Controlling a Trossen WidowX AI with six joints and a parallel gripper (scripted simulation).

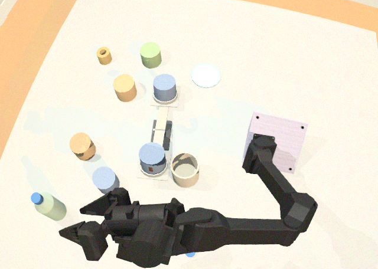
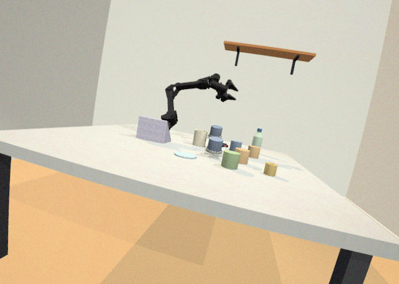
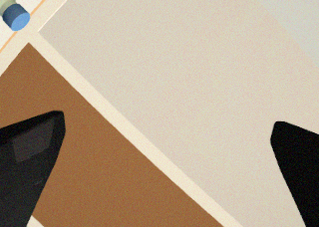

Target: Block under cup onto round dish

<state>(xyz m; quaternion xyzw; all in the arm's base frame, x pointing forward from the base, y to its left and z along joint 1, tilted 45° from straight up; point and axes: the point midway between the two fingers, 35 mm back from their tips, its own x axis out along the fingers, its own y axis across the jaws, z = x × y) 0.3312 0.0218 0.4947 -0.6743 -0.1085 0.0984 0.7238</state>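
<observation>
Now: gripper tip 50 mm past the pale green block, 500 mm to the left of it and 330 mm above it. The rest, counted from my gripper tip: beige cup 170 mm behind, 260 mm to the right, 330 mm below; red toy car 20 mm behind, 90 mm to the right, 360 mm below; bottle 200 mm ahead, 50 mm to the right, 260 mm below.
</observation>
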